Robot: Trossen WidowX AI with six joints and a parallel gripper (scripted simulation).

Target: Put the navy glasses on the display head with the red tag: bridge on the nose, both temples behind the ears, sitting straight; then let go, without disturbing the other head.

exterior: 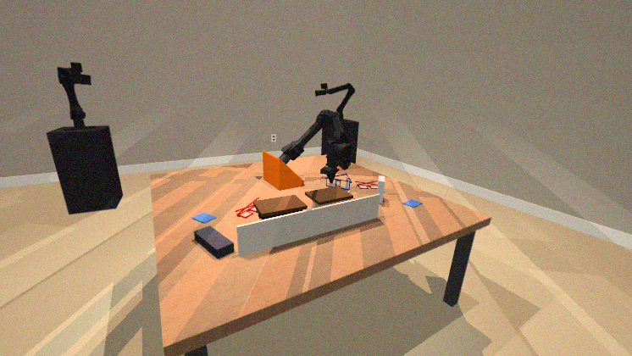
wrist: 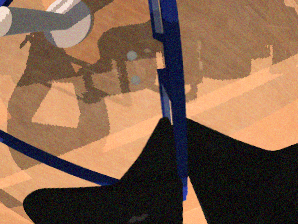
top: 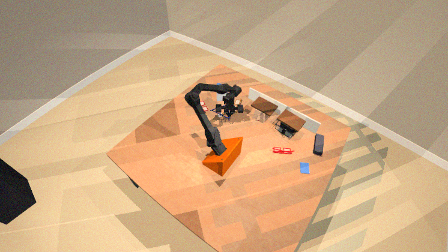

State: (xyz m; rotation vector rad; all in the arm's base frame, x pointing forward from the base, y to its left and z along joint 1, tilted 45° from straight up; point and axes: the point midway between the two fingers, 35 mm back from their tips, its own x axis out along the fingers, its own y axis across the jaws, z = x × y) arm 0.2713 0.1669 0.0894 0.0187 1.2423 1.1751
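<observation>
Right now my gripper tip is 1 cm short of the grey peg stand, 9 cm to the right of it and 4 cm above it. Also, from my gripper tip: dark case (28 cm ahead, 60 cm to the right, 4 cm below); white panel (34 cm ahead, 24 cm to the right, 1 cm below).
</observation>
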